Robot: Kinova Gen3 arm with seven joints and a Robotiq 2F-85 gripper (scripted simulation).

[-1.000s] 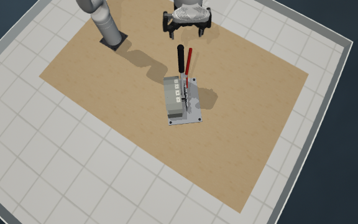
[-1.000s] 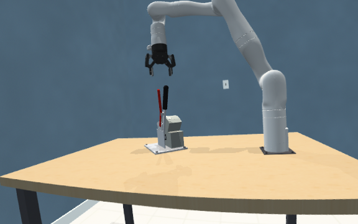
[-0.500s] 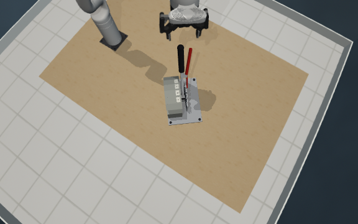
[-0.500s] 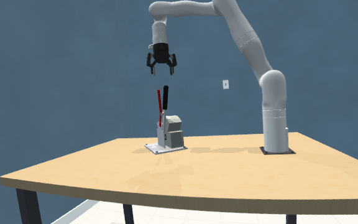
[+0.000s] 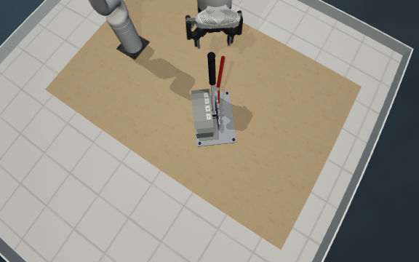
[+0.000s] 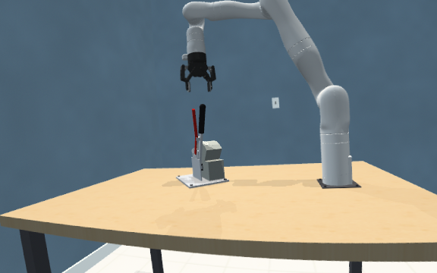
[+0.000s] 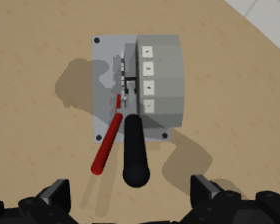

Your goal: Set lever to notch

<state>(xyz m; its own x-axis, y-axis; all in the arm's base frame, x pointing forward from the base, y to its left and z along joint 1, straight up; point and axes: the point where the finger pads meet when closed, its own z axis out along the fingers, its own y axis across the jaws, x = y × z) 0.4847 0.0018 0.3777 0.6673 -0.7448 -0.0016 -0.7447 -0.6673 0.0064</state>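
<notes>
Right now my hand is 20 cm above the red bar, 4 cm short of it and 2 cm to the left of it.
</notes>
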